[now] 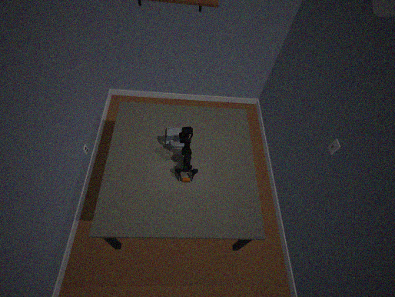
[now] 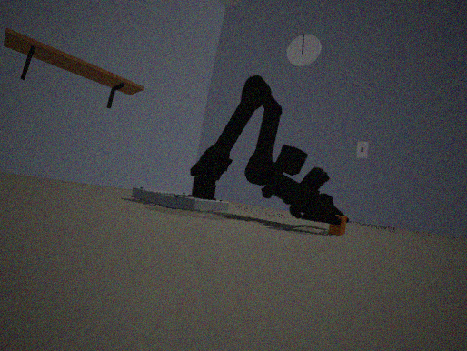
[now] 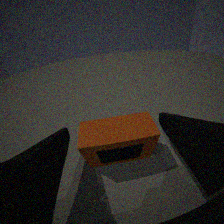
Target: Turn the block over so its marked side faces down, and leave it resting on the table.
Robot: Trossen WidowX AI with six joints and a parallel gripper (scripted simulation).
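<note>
My gripper tip is 2 cm past the block and 1 cm above it.
</note>
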